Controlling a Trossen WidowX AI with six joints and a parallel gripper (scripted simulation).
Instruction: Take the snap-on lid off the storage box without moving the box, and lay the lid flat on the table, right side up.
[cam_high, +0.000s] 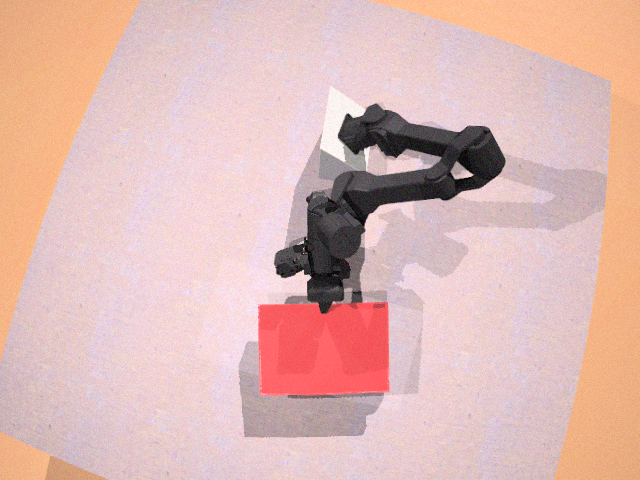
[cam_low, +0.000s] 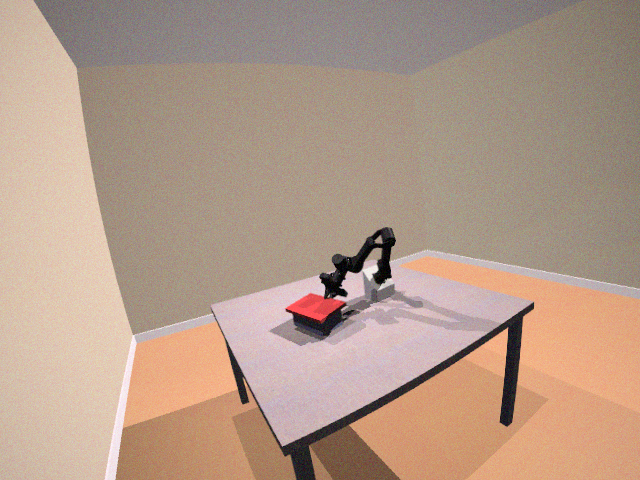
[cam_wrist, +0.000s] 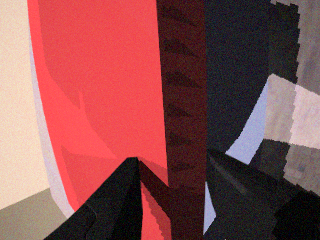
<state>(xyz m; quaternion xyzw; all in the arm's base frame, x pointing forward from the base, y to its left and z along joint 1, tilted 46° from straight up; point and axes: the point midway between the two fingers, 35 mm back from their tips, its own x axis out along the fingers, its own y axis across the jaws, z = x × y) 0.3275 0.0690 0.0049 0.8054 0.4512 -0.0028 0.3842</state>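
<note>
My gripper tip is now 7 cm short of the red lid and 3 cm to the right of it. Also, from my gripper tip: storage box 7 cm ahead, 3 cm to the left, 6 cm below.
</note>
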